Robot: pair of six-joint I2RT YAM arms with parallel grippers.
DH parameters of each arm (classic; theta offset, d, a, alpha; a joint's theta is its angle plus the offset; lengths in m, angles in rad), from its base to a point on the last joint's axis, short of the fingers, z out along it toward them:
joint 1: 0 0.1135 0.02 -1.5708
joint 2: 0 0 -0.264 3.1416
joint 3: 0.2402 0 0.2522 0
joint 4: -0.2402 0 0.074 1.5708
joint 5: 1.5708 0 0 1.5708
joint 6: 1.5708 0.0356 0 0
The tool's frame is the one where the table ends.
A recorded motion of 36 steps. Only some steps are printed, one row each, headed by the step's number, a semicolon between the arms.
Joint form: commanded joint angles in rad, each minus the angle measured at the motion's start. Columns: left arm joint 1, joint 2, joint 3, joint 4, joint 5, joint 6; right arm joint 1, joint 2, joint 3, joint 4, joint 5, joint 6.
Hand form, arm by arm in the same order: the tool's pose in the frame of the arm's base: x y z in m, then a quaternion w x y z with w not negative. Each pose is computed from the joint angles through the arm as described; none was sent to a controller.
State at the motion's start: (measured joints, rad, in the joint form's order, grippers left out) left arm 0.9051 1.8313 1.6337 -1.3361 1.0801 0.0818; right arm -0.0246 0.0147 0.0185 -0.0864 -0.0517 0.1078
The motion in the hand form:
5: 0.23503 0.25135 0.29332 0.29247 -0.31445 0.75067 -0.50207; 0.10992 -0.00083 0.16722 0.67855 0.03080 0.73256 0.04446
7: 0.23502 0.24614 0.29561 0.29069 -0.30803 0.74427 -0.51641; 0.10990 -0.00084 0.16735 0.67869 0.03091 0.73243 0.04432
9: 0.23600 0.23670 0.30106 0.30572 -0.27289 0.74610 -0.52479; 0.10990 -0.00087 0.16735 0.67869 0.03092 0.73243 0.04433
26: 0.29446 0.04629 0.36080 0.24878 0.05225 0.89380 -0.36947; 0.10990 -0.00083 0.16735 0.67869 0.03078 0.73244 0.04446
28: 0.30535 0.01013 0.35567 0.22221 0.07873 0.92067 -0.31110; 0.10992 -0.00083 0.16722 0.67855 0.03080 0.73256 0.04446
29: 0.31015 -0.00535 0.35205 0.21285 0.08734 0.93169 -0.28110; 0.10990 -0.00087 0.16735 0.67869 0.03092 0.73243 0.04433
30: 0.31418 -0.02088 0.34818 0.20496 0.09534 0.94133 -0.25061; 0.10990 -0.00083 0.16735 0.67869 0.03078 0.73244 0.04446
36: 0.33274 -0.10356 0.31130 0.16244 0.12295 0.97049 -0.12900; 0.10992 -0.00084 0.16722 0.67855 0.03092 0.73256 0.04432
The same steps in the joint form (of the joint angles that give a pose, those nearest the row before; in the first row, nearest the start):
5: 0.0118 0.0027 0.0016 -0.0149 0.1598 0.0267; 0.0023 -0.0119 -0.0107 0.0061 0.0061 -0.0038
7: 0.0034 -0.0015 0.0015 -0.0511 0.1884 0.0500; 0.0023 -0.0119 -0.0103 0.0061 0.0065 -0.0038
9: -0.0153 -0.0145 0.0015 -0.0961 0.2251 0.1396; 0.0019 -0.0119 -0.0103 0.0061 0.0061 -0.0038
26: -0.6577 -0.2537 0.0019 0.0653 -0.2091 0.1144; 0.0023 -0.0119 -0.0103 0.0061 0.0061 -0.0038
28: -0.7969 -0.2445 0.0015 0.1087 -0.3815 0.0526; 0.0023 -0.0119 -0.0107 0.0061 0.0061 -0.0038
29: -0.8560 -0.2350 0.0015 0.1286 -0.4646 0.0248; 0.0019 -0.0119 -0.0103 0.0061 0.0061 -0.0038
30: -0.9140 -0.2243 0.0015 0.1461 -0.5474 -0.0019; 0.0023 -0.0119 -0.0103 0.0061 0.0061 -0.0038
36: -1.1864 -0.1087 0.0016 0.2212 -0.8785 -0.1488; 0.0023 -0.0119 -0.0107 0.0061 0.0065 -0.0038

